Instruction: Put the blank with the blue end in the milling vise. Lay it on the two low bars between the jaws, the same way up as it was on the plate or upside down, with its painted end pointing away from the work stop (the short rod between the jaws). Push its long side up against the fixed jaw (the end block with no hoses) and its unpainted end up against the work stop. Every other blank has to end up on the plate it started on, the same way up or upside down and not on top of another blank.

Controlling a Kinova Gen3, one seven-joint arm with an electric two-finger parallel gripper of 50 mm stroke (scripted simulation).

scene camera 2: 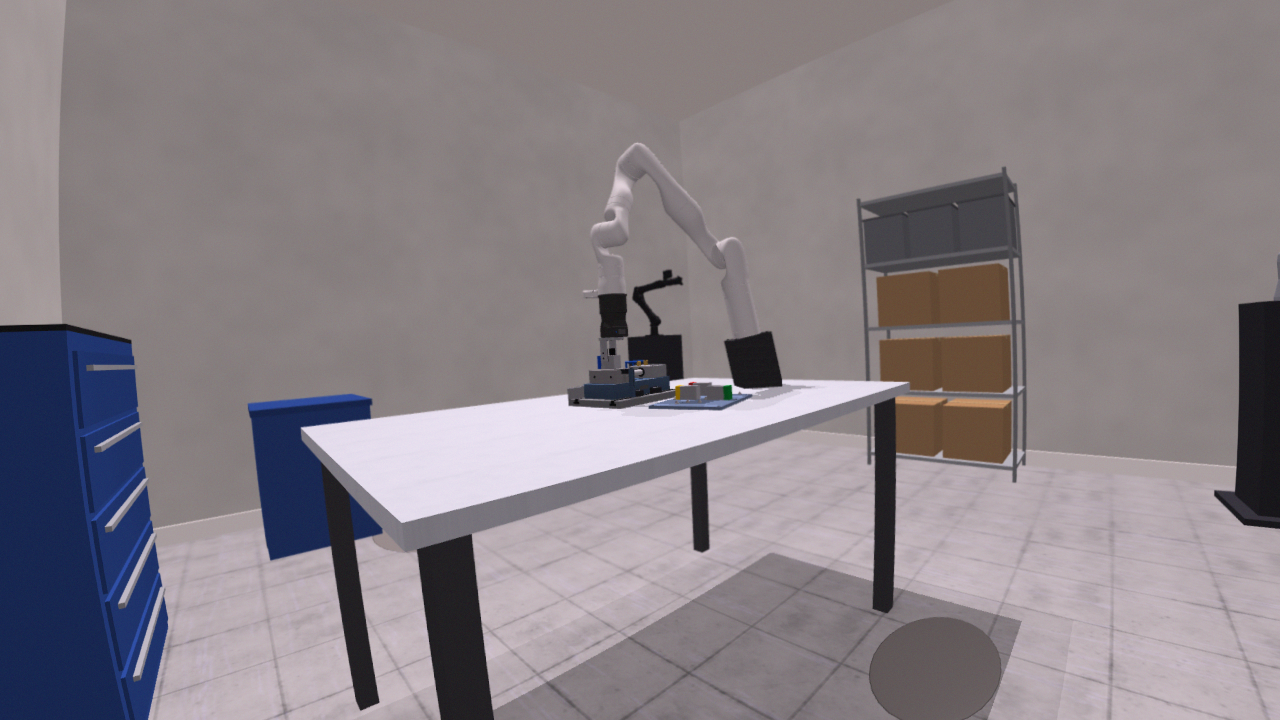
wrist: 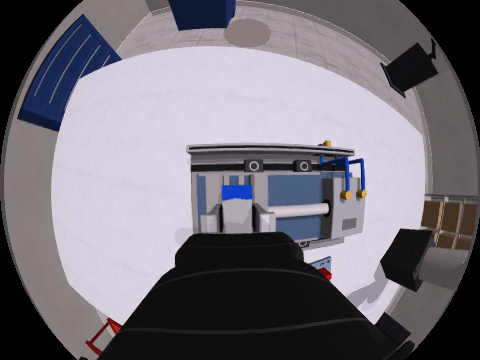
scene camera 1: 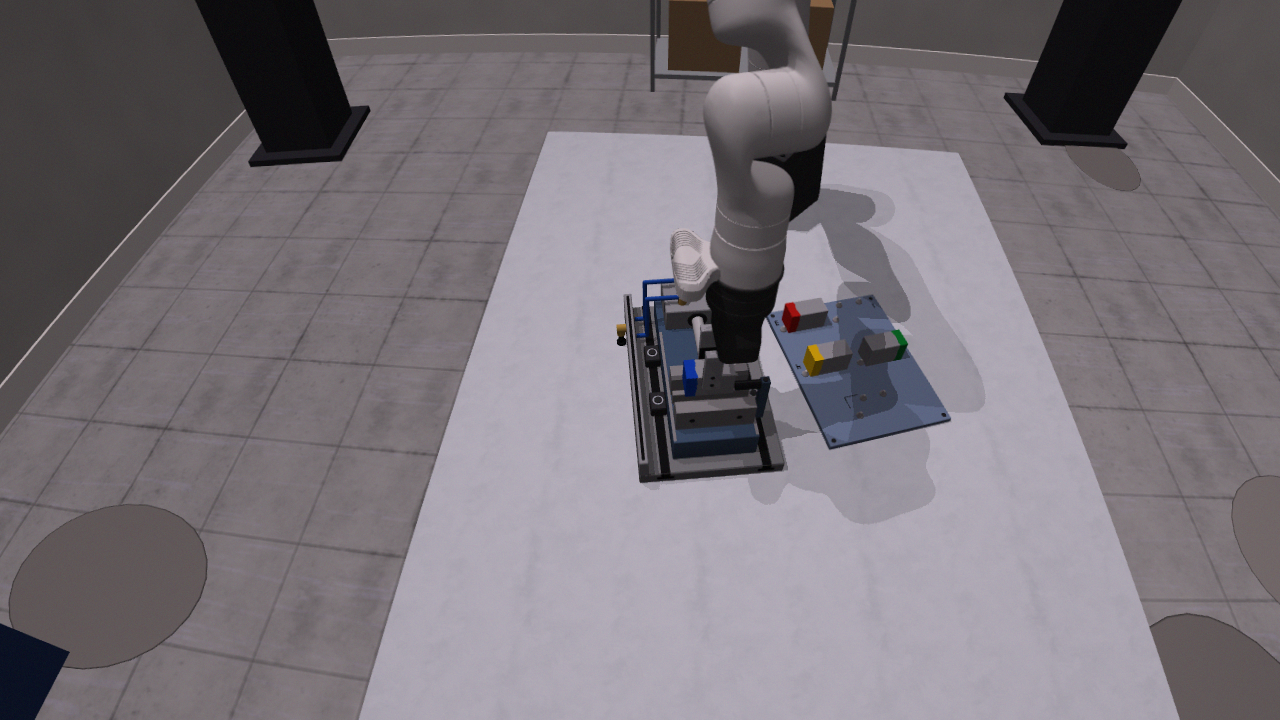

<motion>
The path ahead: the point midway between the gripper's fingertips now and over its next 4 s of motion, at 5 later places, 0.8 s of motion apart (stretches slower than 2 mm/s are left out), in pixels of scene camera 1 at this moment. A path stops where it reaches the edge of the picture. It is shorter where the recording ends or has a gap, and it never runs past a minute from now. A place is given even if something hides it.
My gripper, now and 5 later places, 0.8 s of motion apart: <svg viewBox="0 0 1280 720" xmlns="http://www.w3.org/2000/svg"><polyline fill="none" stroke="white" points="708,375 709,376 711,378 712,379 713,381 712,383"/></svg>
</motion>
